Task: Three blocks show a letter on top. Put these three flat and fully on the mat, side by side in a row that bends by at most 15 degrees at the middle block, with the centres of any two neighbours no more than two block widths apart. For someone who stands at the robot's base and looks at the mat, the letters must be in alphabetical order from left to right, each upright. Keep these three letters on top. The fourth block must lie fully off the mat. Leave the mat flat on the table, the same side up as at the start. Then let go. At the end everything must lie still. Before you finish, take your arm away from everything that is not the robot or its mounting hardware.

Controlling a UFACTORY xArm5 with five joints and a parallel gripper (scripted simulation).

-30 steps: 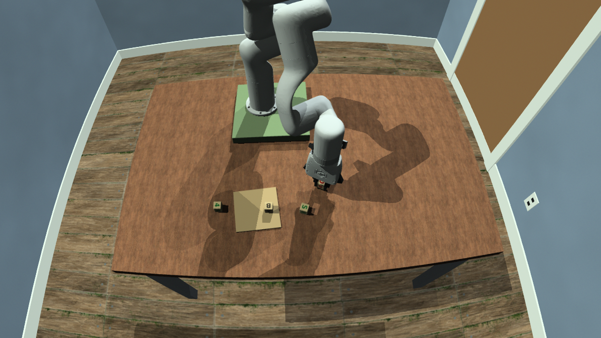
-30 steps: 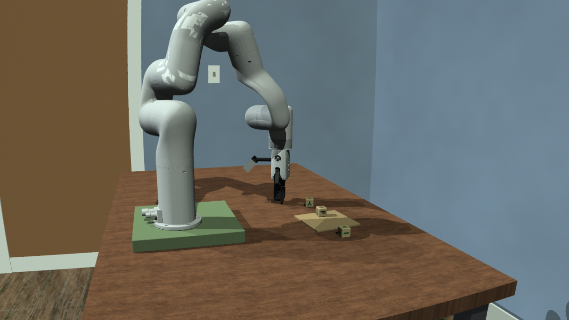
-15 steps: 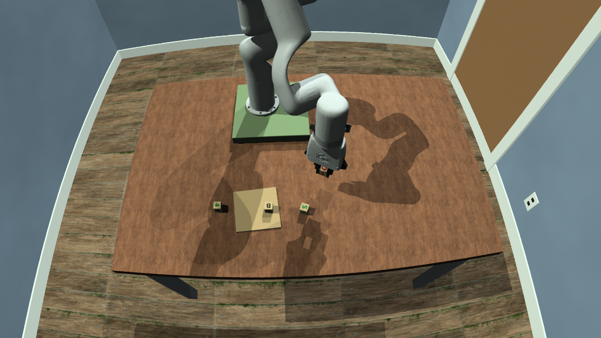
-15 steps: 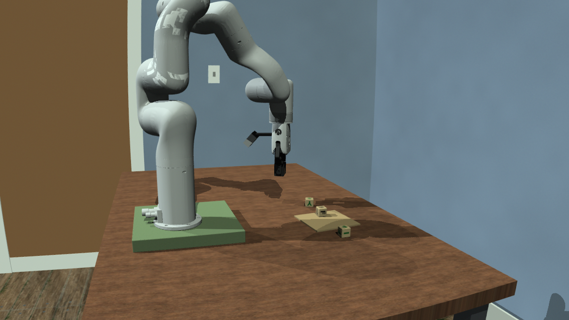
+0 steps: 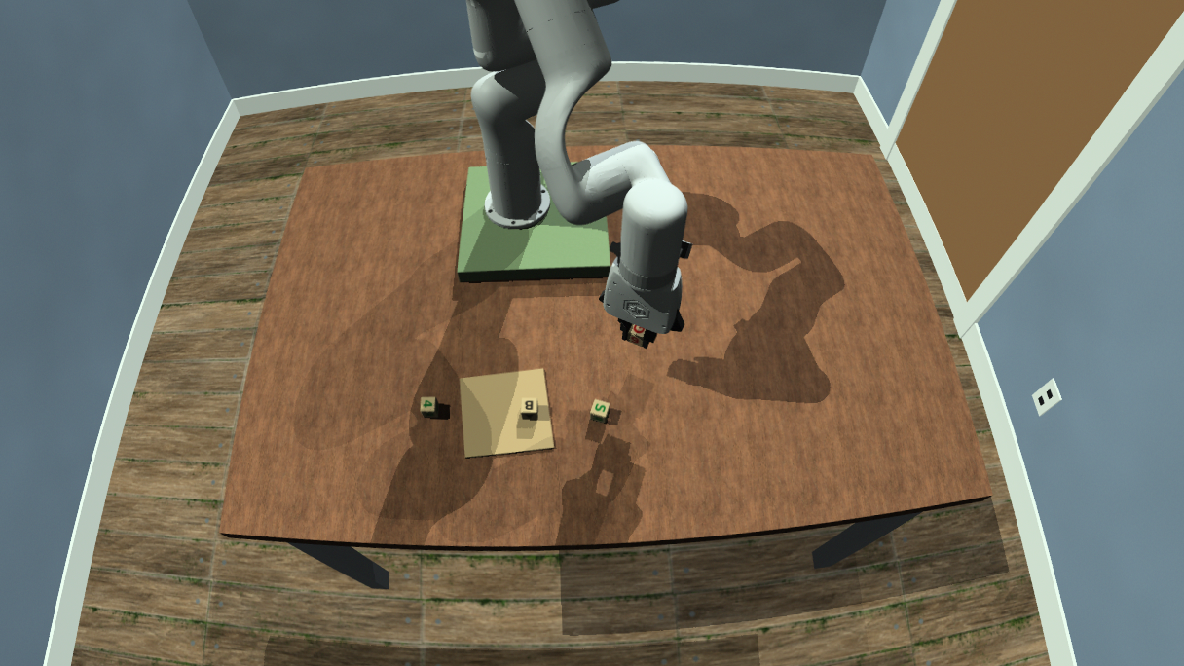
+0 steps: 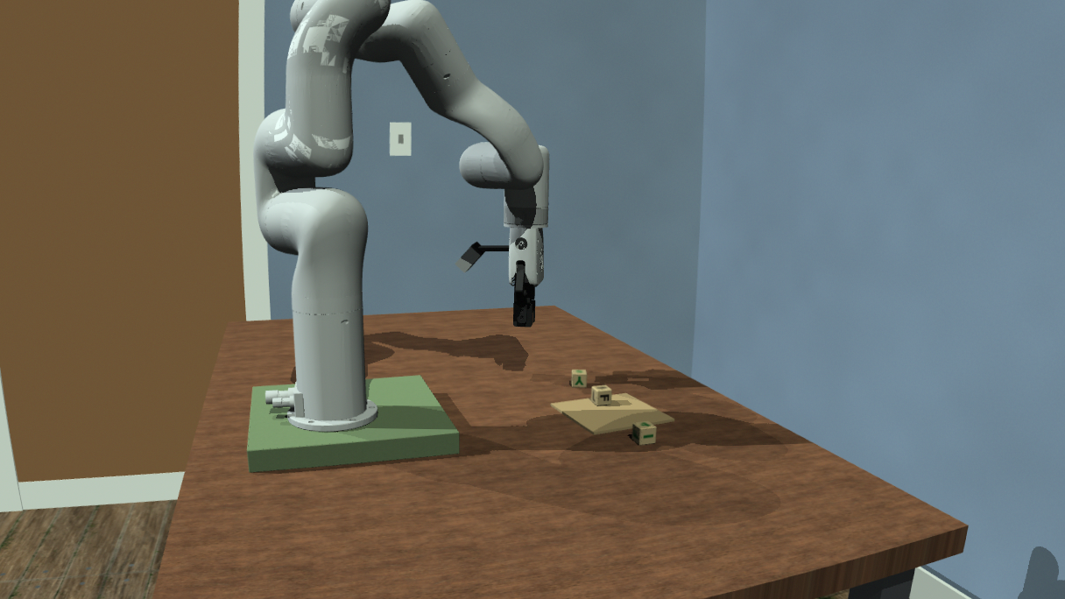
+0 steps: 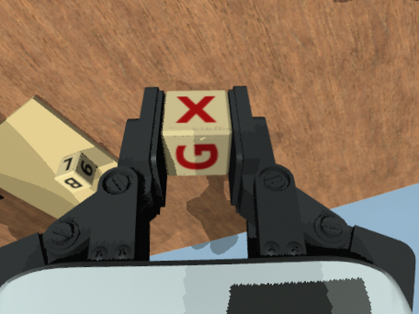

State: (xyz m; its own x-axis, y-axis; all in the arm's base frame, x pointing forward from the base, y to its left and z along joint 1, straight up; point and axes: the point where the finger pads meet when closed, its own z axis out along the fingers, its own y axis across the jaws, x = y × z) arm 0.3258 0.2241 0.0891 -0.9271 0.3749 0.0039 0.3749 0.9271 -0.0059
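The tan mat is 90 mm ahead of my hand, 200 mm to the right of it and 120 mm below it. Round my hand: cream block (100 mm ahead, 330 mm to the right, 110 mm below).
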